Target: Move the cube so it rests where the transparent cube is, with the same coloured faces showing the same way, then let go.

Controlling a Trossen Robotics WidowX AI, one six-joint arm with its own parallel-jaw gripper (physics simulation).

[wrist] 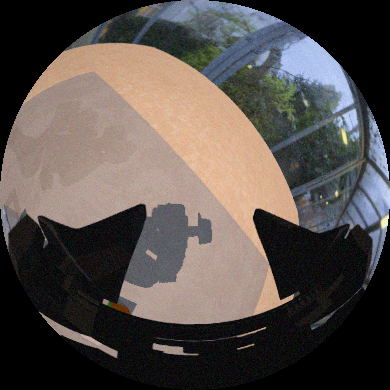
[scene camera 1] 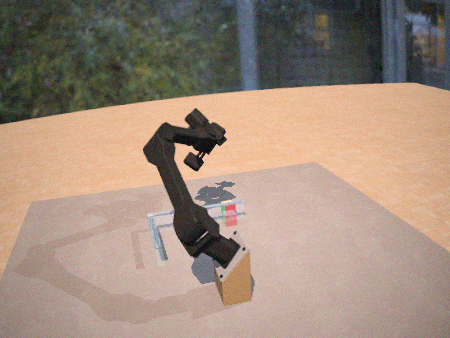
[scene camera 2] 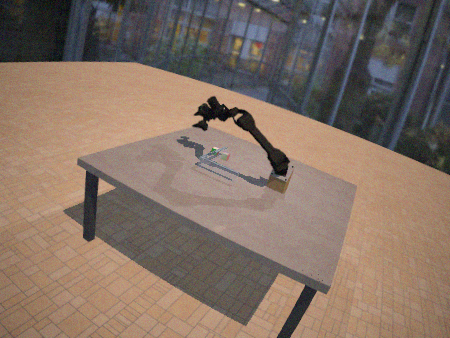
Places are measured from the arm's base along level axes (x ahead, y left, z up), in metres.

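Pixels of known places: gripper, fingertip midpoint: [wrist: 201,212] [scene camera 1: 200,154] [scene camera 2: 193,120]; arm's base, origin of the base link: [scene camera 1: 228,253] [scene camera 2: 281,169].
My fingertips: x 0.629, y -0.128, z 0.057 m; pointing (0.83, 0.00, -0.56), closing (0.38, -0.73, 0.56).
Observation:
Ahead of a thing's pixels: the offset from my fingertips to its top centre. Level surfaces: height alone.
The cube [scene camera 1: 230,207] [scene camera 2: 214,150] sits near the far arm of a pale see-through frame, with a red face and a green side showing in scene camera 1. In the wrist view a sliver of the cube {0.180 m back, 0.033 m right, 0.130 m down} [wrist: 119,307], orange with a green edge, shows at the lower left, mostly hidden by the gripper. The transparent cube {0.260 m back, 0.008 m right, 0.130 m down} [scene camera 1: 230,220] [scene camera 2: 226,156], faint red and green, appears close beside it, nearer the arm's base; their exact gap is hard to tell. My gripper [scene camera 1: 206,149] [scene camera 2: 199,119] [wrist: 201,212] is open and empty, high above the table and beyond the cubes.
The see-through frame {0.330 m back, 0.102 m left, 0.110 m down} [scene camera 1: 158,242] [scene camera 2: 220,170] has an L-shaped outline beside the cubes. The arm's wooden base block [scene camera 1: 237,285] [scene camera 2: 279,182] stands on the grey tabletop {0.170 m down} [scene camera 1: 350,260] [scene camera 2: 300,230]. The tabletop's edge and a corner show in the wrist view.

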